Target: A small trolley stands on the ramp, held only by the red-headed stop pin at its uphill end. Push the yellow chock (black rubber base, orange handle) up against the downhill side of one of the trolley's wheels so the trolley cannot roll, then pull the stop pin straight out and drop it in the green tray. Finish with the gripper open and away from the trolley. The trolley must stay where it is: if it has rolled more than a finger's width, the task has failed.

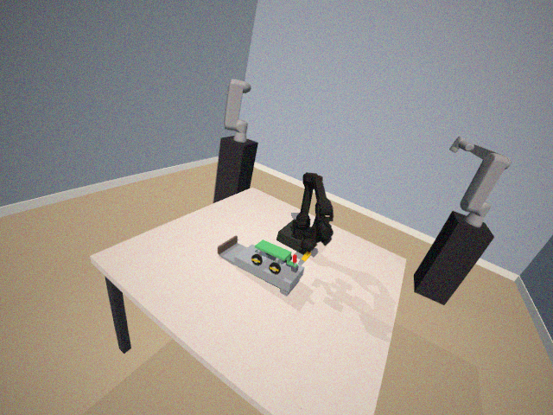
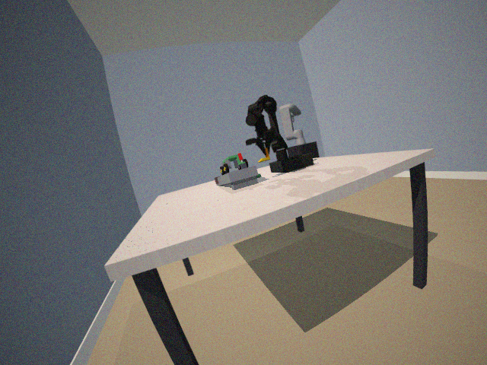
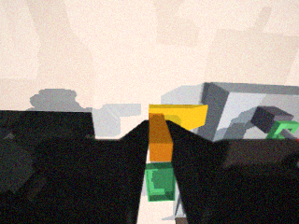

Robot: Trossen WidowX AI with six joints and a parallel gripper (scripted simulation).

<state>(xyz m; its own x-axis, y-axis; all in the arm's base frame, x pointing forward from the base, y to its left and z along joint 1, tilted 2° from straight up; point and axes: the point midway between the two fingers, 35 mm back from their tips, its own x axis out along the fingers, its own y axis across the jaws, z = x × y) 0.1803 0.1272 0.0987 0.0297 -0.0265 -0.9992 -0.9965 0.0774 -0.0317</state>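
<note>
My gripper tip is 2 cm short of the yellow chock and 1 cm above it. Also, from my gripper tip: red-headed stop pin 14 cm ahead, 3 cm to the right; then brown end wall 41 cm to the right, 13 cm ahead, 10 cm below; then green trolley 15 cm ahead, 14 cm to the right, 2 cm below.
</note>
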